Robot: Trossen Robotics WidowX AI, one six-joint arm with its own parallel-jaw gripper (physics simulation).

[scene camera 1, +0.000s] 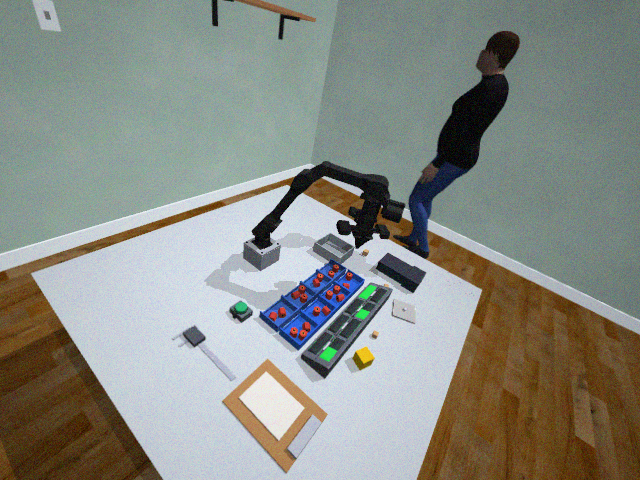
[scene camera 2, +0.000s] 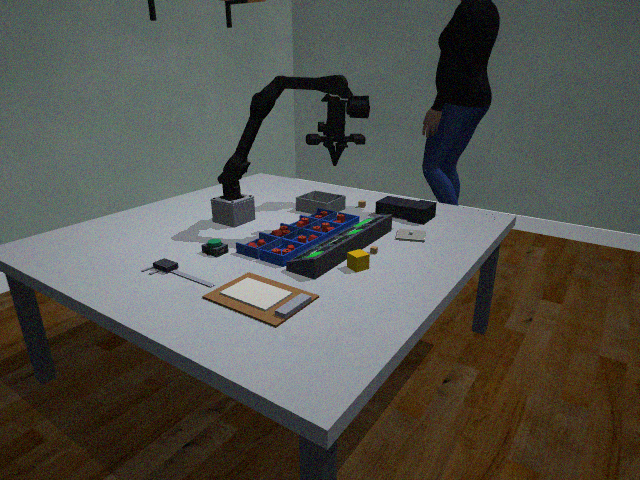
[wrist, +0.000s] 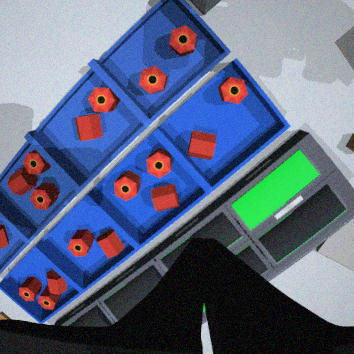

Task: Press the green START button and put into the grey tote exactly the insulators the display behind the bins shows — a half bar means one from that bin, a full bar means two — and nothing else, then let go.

Labels:
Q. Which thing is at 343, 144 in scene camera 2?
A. My gripper.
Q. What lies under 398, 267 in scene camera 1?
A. A black box.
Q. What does my gripper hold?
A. Nothing.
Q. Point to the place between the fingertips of my gripper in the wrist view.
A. At 201, 248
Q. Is my gripper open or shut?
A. Shut.

